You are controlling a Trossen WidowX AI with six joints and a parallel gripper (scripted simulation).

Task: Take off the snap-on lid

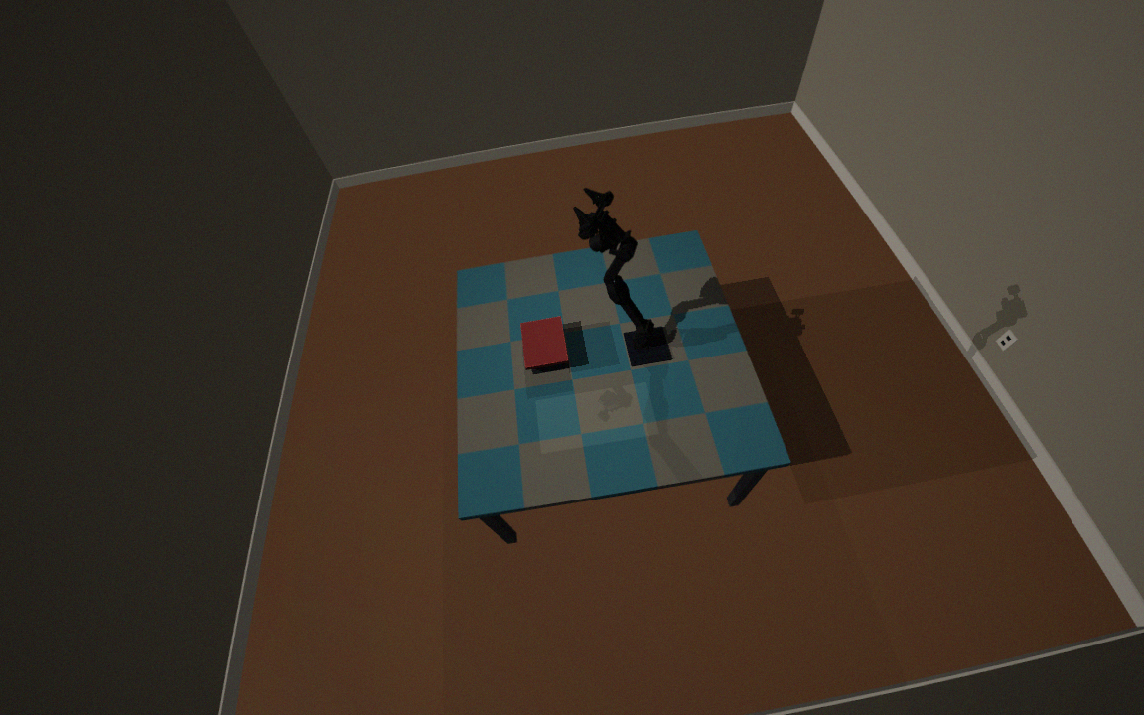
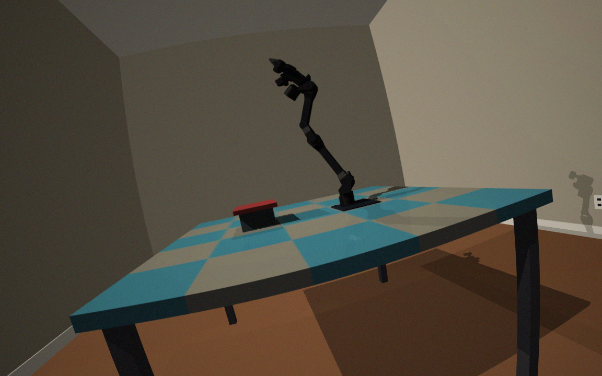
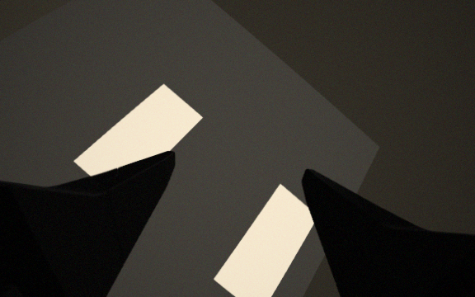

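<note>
My gripper tip is now 70 cm above the red lid, 21 cm short of it and 9 cm to the right of it. From my gripper tip the other things lie so: storage box 74 cm below, 21 cm ahead, 9 cm to the left.
</note>
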